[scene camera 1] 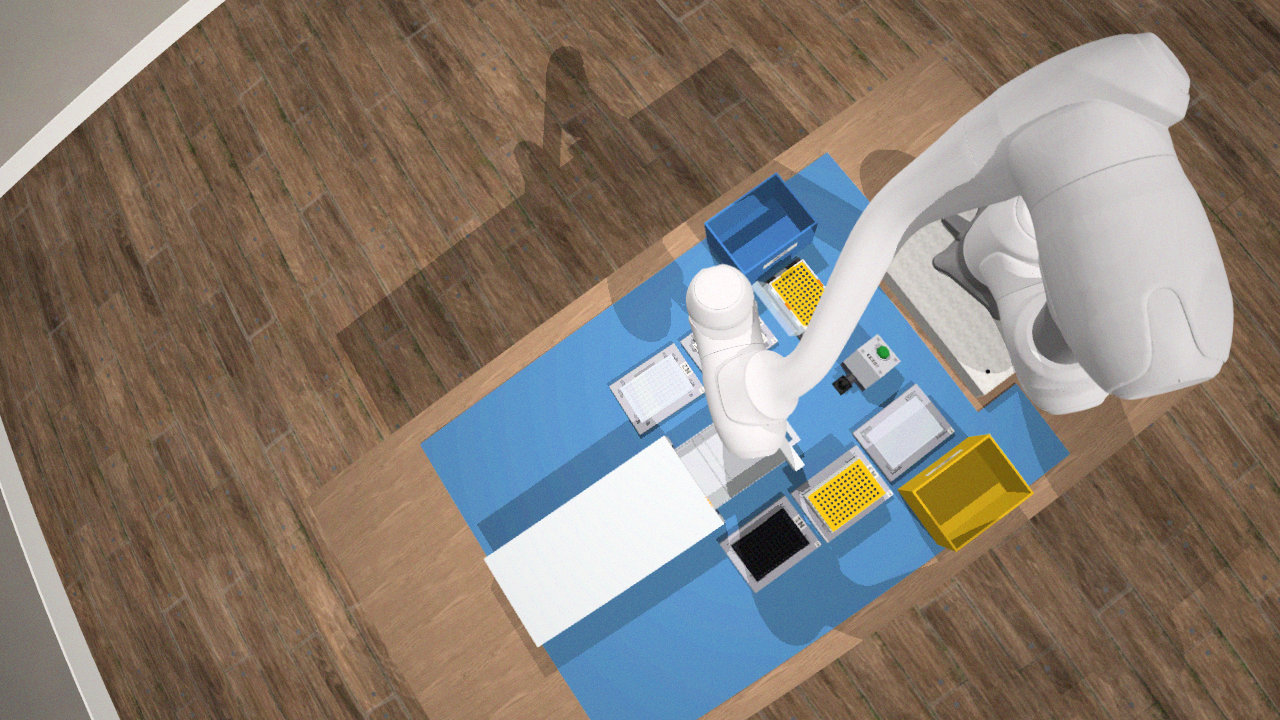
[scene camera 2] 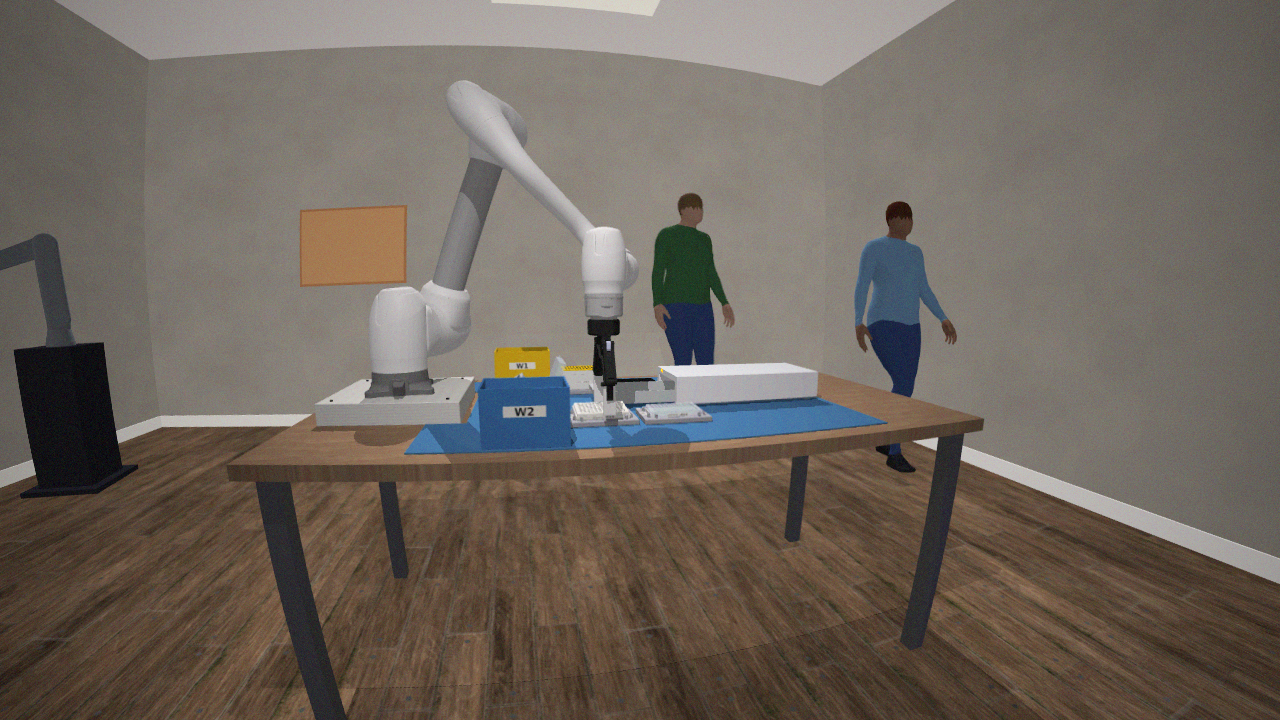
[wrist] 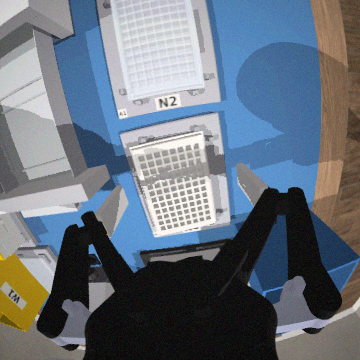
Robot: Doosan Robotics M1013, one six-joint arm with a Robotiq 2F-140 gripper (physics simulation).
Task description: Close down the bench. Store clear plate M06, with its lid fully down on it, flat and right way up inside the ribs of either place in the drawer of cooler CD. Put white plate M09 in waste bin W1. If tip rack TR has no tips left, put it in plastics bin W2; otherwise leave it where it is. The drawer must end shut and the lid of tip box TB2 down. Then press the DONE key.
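Frame: origin at the arm's base, x ahead, y left, z up, level; centimetres.
Seen in the pictures: gripper, fingertip midpoint: [scene camera 2: 604, 407] [wrist: 179, 184]; arm's base at its link origin: [scene camera 1: 992, 260] [scene camera 2: 401, 390].
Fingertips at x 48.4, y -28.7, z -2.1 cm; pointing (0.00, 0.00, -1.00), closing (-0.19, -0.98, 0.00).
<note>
Pixels of each thing's top centre, then the offset from my fingertips to it. "spot": a spot on its surface instead.
- white plate at its top centre: [wrist: 177, 192] [scene camera 2: 600, 405] dx -0.7, dy +0.6, dz +0.5 cm
- clear plate at its top centre: [wrist: 154, 31] [scene camera 1: 655, 387] [scene camera 2: 673, 406] dx +16.4, dy -4.0, dz -0.3 cm
- yellow rack at its top centre: [scene camera 1: 846, 495] [scene camera 2: 581, 367] dx +6.4, dy +37.5, dz +4.3 cm
- yellow-topped tip box at its top centre: [scene camera 1: 804, 292] dx -17.4, dy +5.4, dz +4.5 cm
- blue bin W2 at its top centre: [wrist: 299, 310] [scene camera 1: 760, 222] [scene camera 2: 523, 382] dx -21.1, dy -9.7, dz +9.0 cm
- Yellow bin W1 at its top centre: [scene camera 1: 973, 492] [scene camera 2: 522, 349] dx -9.2, dy +53.3, dz +9.0 cm
- green key at a spot on its surface: [scene camera 1: 882, 352] spot: dx -18.6, dy +24.4, dz +4.3 cm
- black plate at its top centre: [scene camera 1: 770, 545] [scene camera 2: 635, 380] dx +23.4, dy +34.0, dz -0.4 cm
- pale clear piece at its top centre: [scene camera 1: 904, 432] [wrist: 45, 277] dx -11.0, dy +38.3, dz -1.0 cm
- grey key box at its top centre: [scene camera 1: 875, 358] [wrist: 92, 315] dx -16.6, dy +24.1, dz +5.4 cm
My gripper [wrist: 179, 184] [scene camera 2: 610, 413] is open and empty, its fingers low on either side of a white plate [wrist: 176, 187] [scene camera 2: 583, 410]. A clear plate [scene camera 1: 657, 389] [wrist: 157, 47] sits on nest N2. Cooler CD [scene camera 1: 604, 541] [scene camera 2: 742, 383] has its drawer [scene camera 1: 698, 456] [wrist: 47, 175] pulled out; the part of it in view holds no plate. A yellow rack [scene camera 1: 847, 495] sits beside the black plate; whether it holds tips is unclear. A yellow-topped tip box [scene camera 1: 796, 293] stands by blue bin W2 [scene camera 2: 501, 434] [wrist: 327, 245]. Yellow bin W1 [scene camera 1: 929, 517] [wrist: 14, 312] is upright. The green key [scene camera 1: 882, 352] shows.
A black plate [scene camera 1: 769, 543] sits on nest N1. A pale clear piece [scene camera 1: 904, 432] lies on a nest near W1. The drawer front [wrist: 55, 192] stands to the left of my fingers in the wrist view. The grey key box [scene camera 1: 870, 365] is between the tip box and that piece.
</note>
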